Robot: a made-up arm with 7 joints.
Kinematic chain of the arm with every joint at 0, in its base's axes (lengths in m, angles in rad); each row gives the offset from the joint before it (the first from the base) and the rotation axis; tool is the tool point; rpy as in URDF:
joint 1: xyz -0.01 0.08 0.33 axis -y
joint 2: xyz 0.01 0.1 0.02 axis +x
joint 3: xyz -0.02 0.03 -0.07 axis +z
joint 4: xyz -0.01 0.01 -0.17 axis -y
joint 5: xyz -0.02 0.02 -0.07 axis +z
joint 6: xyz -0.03 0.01 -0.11 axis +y
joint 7: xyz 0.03 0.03 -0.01 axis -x
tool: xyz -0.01 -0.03 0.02 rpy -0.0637 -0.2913 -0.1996
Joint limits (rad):
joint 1: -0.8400..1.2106
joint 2: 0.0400..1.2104
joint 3: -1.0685..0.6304
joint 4: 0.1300..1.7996
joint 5: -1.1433..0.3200
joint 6: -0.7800..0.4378
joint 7: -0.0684..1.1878
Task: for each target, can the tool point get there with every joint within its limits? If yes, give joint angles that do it. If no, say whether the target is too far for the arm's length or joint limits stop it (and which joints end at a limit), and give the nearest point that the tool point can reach.
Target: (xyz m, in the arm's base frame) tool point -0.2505 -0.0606 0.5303
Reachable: no: joint limits stop it (at a limit: joint 1, joint 2, joint 3, joint 4, joint 5, joint 6) | nearest point -0.0745 0.1083 0.1368 | short by 0.463 m
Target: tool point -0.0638 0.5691 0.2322
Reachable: yes | joints -0.3955 1.0510 0.3461 0.3127 -0.3782 -0.1390 0.1703
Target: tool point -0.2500 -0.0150 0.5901
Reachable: no: joint limits stop it (at a limit: joint 1, joint 2, joint 4, joint 5, joint 6, joint 7) | nearest point -0.0599 0.3990 0.4517 | short by 0.476 m
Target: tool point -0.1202 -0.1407 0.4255
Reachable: no: joint limits stop it (at a limit: joint 1, joint 2, joint 3, joint 4, joint 5, joint 6) | nearest point -0.0744 0.1083 0.1368 | short by 0.384 m
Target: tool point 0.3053 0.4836 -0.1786
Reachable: no: too far | nearest point 0.1827 0.3694 0.0191 | short by 0.259 m
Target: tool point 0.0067 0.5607 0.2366
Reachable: yes | joints -0.3176 1.0783 -0.3027 0.4837 -0.3098 -0.3432 0.9339
